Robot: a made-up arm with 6 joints.
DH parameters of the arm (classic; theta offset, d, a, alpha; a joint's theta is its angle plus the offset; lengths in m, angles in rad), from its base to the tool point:
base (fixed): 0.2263 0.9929 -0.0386 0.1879
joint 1: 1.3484 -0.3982 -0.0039 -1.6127
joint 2: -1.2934 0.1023 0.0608 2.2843
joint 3: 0 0.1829 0.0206 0.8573
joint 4: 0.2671 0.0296 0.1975 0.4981
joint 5: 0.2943 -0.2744 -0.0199 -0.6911
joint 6: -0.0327 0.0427 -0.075 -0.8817
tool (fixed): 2.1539 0.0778 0 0
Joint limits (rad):
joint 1: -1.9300..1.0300
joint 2: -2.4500..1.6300
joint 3: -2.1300..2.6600
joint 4: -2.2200..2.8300
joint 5: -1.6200..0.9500
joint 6: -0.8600..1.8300
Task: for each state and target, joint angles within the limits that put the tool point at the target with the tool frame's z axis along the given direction. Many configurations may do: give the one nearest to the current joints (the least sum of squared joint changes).
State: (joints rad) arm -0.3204 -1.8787 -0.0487 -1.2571 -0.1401 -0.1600
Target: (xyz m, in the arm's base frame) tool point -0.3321 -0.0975 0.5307 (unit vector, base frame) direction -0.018 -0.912 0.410
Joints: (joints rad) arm -0.8336 -2.3496 -0.3197 -1.8633 -0.3722 -0.8600
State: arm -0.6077 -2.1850 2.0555 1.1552 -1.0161 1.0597
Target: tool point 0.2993 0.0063 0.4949 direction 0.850 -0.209 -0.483
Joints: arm -1.3405 -2.4490 1.7686 0.5302 -1.6200 0.4997
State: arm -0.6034 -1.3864 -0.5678 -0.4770 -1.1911 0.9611
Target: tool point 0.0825 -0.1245 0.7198 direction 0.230 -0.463 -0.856
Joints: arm 0.0228 -0.8043 -1.4598 -0.3147 -0.7724 1.5743
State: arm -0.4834 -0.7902 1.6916 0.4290 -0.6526 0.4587
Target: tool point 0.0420 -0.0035 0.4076 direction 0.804 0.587 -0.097
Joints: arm 0.2829 -0.2741 0.9846 1.2050 -0.4843 0.3060
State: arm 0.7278 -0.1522 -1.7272 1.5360 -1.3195 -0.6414
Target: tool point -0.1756 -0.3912 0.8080 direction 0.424 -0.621 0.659
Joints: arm 0.2560 -0.0606 -1.1474 1.7261 -1.6200 -0.8555
